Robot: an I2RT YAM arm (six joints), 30 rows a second.
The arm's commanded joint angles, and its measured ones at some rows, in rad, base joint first. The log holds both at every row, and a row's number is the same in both.
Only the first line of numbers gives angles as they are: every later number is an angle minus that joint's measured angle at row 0.
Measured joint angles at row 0:
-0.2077, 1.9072, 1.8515, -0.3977, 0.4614, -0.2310
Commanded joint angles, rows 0 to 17:
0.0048, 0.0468, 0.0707, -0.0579, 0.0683, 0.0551
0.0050, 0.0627, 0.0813, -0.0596, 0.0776, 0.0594
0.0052, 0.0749, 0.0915, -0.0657, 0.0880, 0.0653
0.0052, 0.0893, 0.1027, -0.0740, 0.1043, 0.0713
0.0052, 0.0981, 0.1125, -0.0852, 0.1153, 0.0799
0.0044, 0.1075, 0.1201, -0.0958, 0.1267, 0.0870
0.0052, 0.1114, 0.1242, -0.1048, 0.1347, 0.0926
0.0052, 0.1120, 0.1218, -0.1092, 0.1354, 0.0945
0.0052, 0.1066, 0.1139, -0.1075, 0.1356, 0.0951
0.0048, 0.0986, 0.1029, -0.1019, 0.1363, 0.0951
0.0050, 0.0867, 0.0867, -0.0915, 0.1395, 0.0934
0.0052, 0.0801, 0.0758, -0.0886, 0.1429, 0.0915
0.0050, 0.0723, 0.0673, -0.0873, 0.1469, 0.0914
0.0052, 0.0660, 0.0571, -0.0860, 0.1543, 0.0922
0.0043, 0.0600, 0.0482, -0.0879, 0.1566, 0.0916
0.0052, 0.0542, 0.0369, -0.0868, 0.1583, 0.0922
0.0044, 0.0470, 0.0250, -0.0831, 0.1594, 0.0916
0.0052, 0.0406, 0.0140, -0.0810, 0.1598, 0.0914
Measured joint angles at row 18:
0.0000, 0.0885, 0.0435, -0.0729, 0.1266, 0.0679
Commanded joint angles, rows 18 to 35:
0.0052, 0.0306, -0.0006, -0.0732, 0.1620, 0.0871
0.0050, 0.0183, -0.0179, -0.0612, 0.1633, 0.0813
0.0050, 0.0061, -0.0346, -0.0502, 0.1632, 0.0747
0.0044, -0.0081, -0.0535, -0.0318, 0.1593, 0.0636
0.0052, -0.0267, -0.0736, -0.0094, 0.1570, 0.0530
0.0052, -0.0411, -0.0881, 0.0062, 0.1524, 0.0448
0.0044, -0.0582, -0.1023, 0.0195, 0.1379, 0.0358
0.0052, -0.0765, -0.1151, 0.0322, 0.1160, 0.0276
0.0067, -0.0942, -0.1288, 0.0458, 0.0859, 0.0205
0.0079, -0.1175, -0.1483, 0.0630, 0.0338, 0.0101
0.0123, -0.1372, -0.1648, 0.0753, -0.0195, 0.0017
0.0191, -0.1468, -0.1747, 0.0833, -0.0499, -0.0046
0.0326, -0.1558, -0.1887, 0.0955, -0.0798, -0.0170
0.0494, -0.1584, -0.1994, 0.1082, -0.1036, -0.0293
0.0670, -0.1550, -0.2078, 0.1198, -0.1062, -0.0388
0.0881, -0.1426, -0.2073, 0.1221, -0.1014, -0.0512
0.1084, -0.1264, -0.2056, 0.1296, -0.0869, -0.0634
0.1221, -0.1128, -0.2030, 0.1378, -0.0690, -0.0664
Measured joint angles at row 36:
0.0721, -0.1450, -0.1850, 0.1015, -0.0374, -0.0213
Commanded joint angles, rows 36 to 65:
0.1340, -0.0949, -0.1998, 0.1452, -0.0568, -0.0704
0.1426, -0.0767, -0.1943, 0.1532, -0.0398, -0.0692
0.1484, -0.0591, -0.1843, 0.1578, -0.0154, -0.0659
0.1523, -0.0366, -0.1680, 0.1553, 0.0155, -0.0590
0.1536, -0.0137, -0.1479, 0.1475, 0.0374, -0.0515
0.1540, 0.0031, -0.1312, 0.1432, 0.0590, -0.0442
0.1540, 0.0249, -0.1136, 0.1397, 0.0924, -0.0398
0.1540, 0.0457, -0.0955, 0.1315, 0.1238, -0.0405
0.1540, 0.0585, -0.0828, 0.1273, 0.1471, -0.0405
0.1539, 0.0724, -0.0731, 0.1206, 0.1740, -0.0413
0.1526, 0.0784, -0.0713, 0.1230, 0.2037, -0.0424
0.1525, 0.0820, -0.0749, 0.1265, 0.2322, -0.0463
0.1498, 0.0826, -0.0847, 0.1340, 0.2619, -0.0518
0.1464, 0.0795, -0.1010, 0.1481, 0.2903, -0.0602
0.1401, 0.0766, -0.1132, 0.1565, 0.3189, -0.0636
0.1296, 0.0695, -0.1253, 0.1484, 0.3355, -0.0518
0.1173, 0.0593, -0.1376, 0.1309, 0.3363, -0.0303
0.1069, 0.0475, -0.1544, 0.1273, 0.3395, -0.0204
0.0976, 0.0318, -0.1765, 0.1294, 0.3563, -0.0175
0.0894, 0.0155, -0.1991, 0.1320, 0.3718, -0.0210
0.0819, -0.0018, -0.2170, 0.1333, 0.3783, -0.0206
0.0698, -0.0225, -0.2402, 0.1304, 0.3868, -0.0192
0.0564, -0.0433, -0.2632, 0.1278, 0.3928, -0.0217
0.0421, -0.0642, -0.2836, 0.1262, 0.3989, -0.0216
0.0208, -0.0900, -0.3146, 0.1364, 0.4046, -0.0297
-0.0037, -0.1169, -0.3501, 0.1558, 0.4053, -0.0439
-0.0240, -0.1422, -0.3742, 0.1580, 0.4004, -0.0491
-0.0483, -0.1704, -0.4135, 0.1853, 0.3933, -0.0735
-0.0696, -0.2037, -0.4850, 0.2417, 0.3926, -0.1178
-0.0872, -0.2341, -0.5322, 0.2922, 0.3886, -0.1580
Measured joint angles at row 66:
0.0065, -0.1522, -0.4479, 0.2243, 0.2697, -0.0637
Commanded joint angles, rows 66 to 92:
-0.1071, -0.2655, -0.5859, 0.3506, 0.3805, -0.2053
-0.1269, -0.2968, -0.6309, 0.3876, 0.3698, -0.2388
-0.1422, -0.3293, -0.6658, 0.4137, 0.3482, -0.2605
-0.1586, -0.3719, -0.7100, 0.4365, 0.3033, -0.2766
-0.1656, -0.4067, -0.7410, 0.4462, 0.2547, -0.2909
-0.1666, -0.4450, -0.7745, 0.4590, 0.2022, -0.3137
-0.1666, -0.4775, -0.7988, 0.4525, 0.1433, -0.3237
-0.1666, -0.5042, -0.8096, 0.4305, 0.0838, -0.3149
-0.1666, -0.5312, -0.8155, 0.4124, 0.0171, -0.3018
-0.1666, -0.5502, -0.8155, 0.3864, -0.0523, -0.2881
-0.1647, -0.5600, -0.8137, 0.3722, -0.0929, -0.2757
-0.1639, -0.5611, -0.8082, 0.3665, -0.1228, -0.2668
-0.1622, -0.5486, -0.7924, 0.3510, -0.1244, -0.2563
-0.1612, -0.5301, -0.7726, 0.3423, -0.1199, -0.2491
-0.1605, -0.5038, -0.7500, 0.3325, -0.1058, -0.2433
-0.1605, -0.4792, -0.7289, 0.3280, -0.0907, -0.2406
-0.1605, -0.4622, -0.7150, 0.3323, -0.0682, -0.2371
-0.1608, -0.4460, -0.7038, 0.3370, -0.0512, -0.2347
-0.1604, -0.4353, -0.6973, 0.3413, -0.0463, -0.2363
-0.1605, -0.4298, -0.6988, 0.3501, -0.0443, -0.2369
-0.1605, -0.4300, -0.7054, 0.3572, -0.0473, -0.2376
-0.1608, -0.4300, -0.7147, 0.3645, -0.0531, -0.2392
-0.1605, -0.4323, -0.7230, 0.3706, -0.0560, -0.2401
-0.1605, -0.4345, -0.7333, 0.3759, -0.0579, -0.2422
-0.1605, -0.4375, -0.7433, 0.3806, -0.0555, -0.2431
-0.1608, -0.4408, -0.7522, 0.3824, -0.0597, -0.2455
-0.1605, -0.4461, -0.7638, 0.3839, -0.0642, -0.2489
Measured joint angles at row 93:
-0.1599, -0.4246, -0.7382, 0.3773, -0.0523, -0.2594
